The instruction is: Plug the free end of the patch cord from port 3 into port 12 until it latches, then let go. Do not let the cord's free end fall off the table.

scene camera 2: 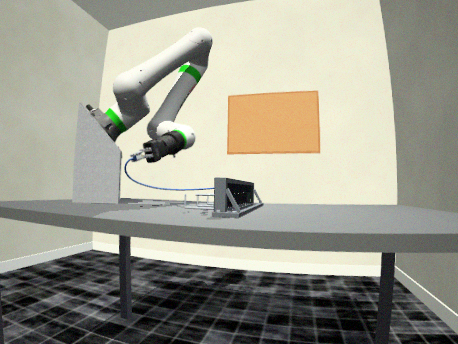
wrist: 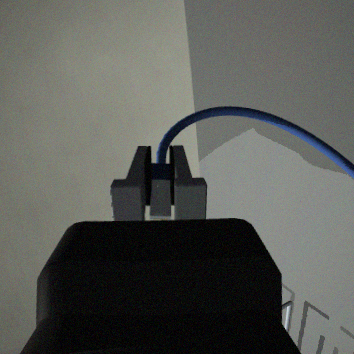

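My gripper (scene camera 2: 136,157) (wrist: 160,163) is shut on the plug at the cord's free end. The plug (wrist: 160,192) is grey with a dark blue boot and sits between the two fingers in the wrist view. The blue patch cord (scene camera 2: 167,189) (wrist: 232,111) leaves the fingers, bends round in an arc and runs to the patch panel. The dark patch panel (scene camera 2: 220,196) stands upright on the table, to the right of and below the gripper in the scene view. The port numbers are too small to read, and port 12 cannot be made out.
The grey table (scene camera 2: 320,222) carries the panel on its braced foot. Thin light wire-like bars (scene camera 2: 197,201) stand at the panel's left side. The robot's grey pedestal (scene camera 2: 95,170) rises at the left, close to the cord's bend in the scene view. An orange board (scene camera 2: 273,122) hangs on the wall.
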